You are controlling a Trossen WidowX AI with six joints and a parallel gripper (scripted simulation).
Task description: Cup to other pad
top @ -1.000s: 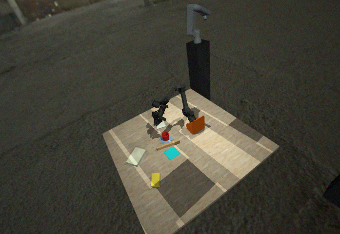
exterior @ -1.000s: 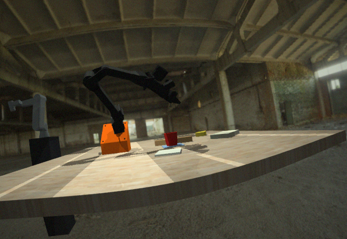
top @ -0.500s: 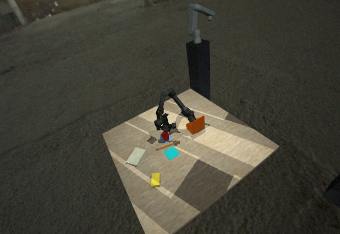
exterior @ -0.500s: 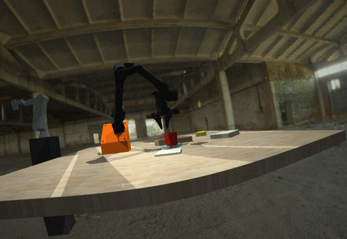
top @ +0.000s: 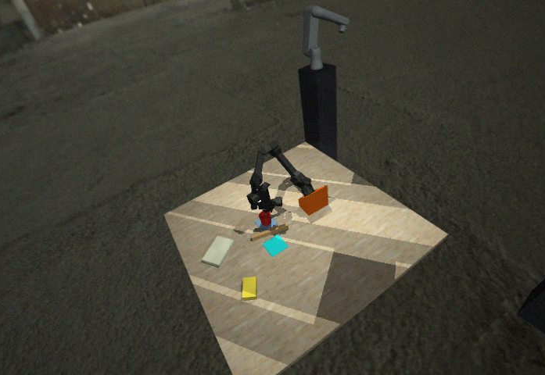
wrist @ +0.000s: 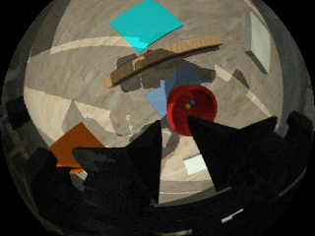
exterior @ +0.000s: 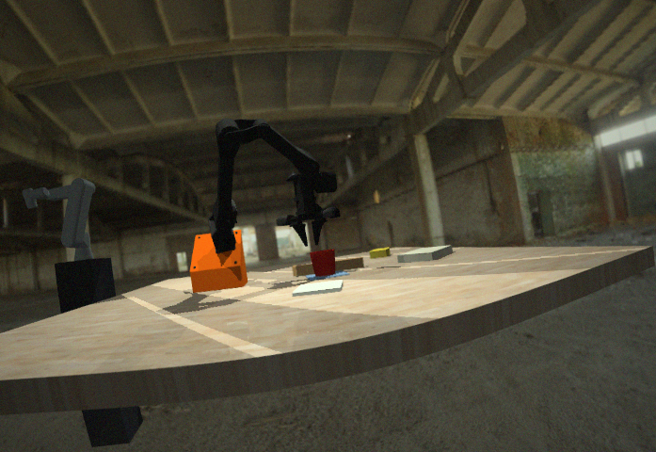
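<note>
Now: the cup 30 mm ahead of my gripper tip, 20 mm to the right of it and 50 mm below it. From my gripper tip the other things lie so: blue pad: 30 mm ahead, 20 mm to the right, 100 mm below; pale pad: 40 mm behind, 230 mm to the right, 90 mm below; wooden bar: 60 mm ahead, 70 mm to the left, 90 mm below.
</note>
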